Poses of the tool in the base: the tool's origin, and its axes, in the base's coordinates. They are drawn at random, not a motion.
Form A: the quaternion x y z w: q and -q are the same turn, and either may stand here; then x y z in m.
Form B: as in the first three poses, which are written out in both.
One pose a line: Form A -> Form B
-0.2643 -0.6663 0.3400 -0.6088 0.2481 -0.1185 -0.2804 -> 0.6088 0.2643 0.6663 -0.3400 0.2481 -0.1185 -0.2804
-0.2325 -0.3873 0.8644 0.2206 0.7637 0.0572 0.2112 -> 0.2206 -0.2325 -0.3873 0.8644 0.7637 0.0572 0.2112
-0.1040 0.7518 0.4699 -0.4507 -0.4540 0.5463 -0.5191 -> 0.4507 0.1040 -0.7518 -0.4699 -0.4540 0.5463 -0.5191
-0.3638 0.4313 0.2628 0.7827 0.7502 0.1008 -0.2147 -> 0.7827 -0.3638 0.4313 0.2628 0.7502 0.1008 -0.2147
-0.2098 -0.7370 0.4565 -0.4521 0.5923 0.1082 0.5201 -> 0.4521 0.2098 0.7370 -0.4565 0.5923 0.1082 0.5201
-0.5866 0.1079 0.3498 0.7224 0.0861 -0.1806 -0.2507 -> 0.7224 -0.5866 0.1079 0.3498 0.0861 -0.1806 -0.2507
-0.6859 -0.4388 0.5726 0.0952 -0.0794 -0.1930 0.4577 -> 0.0952 -0.6859 -0.4388 0.5726 -0.0794 -0.1930 0.4577
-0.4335 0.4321 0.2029 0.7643 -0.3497 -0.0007 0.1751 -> 0.7643 -0.4335 0.4321 0.2029 -0.3497 -0.0007 0.1751
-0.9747 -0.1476 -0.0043 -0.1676 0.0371 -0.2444 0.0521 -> 0.1676 0.9747 0.1476 0.0043 0.0371 -0.2444 0.0521
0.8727 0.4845 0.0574 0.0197 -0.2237 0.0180 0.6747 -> 0.0197 0.8727 0.4845 0.0574 -0.2237 0.0180 0.6747
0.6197 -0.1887 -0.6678 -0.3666 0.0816 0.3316 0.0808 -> 0.3666 -0.6197 0.1887 0.6678 0.0816 0.3316 0.0808
